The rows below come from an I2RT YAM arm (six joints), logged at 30 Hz.
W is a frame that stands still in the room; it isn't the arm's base.
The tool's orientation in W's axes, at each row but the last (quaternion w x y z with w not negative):
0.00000, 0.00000, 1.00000, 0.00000
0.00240, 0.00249, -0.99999, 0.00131
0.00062, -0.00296, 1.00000, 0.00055
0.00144, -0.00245, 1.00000, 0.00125
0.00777, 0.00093, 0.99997, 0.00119
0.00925, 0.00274, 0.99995, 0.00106
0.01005, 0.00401, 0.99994, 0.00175
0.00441, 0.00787, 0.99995, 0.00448
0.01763, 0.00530, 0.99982, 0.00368
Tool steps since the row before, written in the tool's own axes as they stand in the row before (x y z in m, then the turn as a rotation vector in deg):
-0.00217, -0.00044, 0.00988, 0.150, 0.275, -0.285
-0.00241, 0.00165, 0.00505, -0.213, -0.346, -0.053
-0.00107, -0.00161, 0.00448, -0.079, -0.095, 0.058
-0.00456, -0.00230, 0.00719, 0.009, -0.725, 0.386
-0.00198, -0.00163, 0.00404, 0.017, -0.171, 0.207
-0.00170, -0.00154, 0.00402, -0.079, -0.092, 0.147
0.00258, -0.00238, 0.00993, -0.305, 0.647, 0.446
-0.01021, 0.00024, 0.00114, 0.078, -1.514, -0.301
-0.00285, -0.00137, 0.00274, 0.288, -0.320, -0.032
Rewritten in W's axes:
0.00217, -0.00044, -0.00988, -0.150, 0.275, 0.285
0.00238, 0.00165, -0.00507, 0.215, -0.345, 0.053
0.00109, -0.00160, -0.00448, 0.080, -0.094, -0.058
0.00459, -0.00226, -0.00718, -0.004, -0.724, -0.388
0.00204, -0.00162, -0.00401, -0.014, -0.170, -0.208
0.00177, -0.00154, -0.00399, 0.081, -0.092, -0.146
-0.00240, -0.00233, -0.00999, 0.319, 0.646, -0.437
0.01022, 0.00009, -0.00105, -0.104, -1.515, 0.287
0.00293, -0.00138, -0.00265, -0.292, -0.317, 0.019

